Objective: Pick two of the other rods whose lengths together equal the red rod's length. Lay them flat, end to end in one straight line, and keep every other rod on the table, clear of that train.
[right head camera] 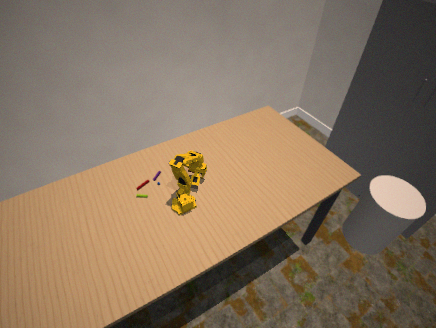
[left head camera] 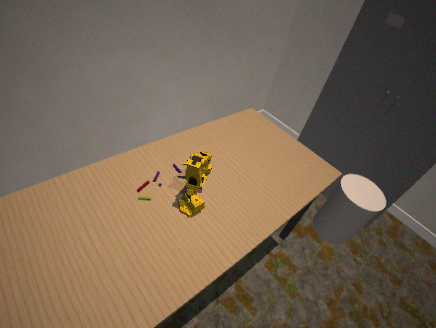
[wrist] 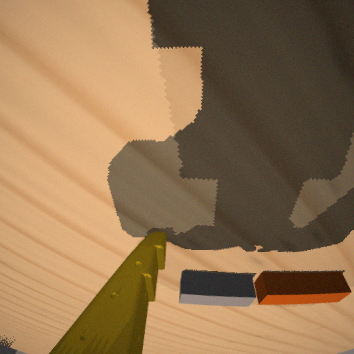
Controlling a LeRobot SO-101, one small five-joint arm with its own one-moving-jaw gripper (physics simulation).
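Frame: origin at the arm's base, x left, y down, z back, level; millimetres.
Where they show: end effector, tool point: (right head camera: pixel 201 177) (wrist: pixel 164 245); arm's base, origin of the base link: (right head camera: pixel 182 201) (left head camera: pixel 188 202).
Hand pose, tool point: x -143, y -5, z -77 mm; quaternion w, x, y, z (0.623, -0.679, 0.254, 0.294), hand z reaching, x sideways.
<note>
Each offset is from my tool point to the top centre of the thing. Level surfaces: height alone.
My gripper (right head camera: pixel 195 186) is open, low over the table; its notched jaw (wrist: pixel 117 300) shows in the wrist view, the moving jaw out of picture. Right of the jaw tip, a grey rod {dx -8, dy -5, dz -36 mm} (wrist: pixel 217 288) and an orange rod {dx +19, dy -5, dz -64 mm} (wrist: pixel 302 288) lie flat end to end, nearly in line, ends touching or almost touching. The arm hides them in the head views. The red rod {dx +262, dy -5, dz -102 mm} (left head camera: pixel 143 186) (right head camera: pixel 143 184) lies left of the arm. A purple rod {dx +183, dy -5, dz -122 mm} (left head camera: pixel 156 176) (right head camera: pixel 157 175) and a small blue piece {dx +195, dy -5, dz -71 mm} (left head camera: pixel 160 185) (right head camera: pixel 158 183) lie right of it, a green rod {dx +288, dy -5, dz -41 mm} (left head camera: pixel 144 198) (right head camera: pixel 142 196) in front.
Another purple rod {dx +74, dy -5, dz -116 mm} (left head camera: pixel 177 168) lies close to the left of the arm in the left head view. The arm (left head camera: pixel 195 175) (right head camera: pixel 181 177) stands on the wooden table {dy +5 mm} (left head camera: pixel 100 240) (right head camera: pixel 100 250) and casts a shadow beyond the jaw. A grey bin stands on the floor to the right.
</note>
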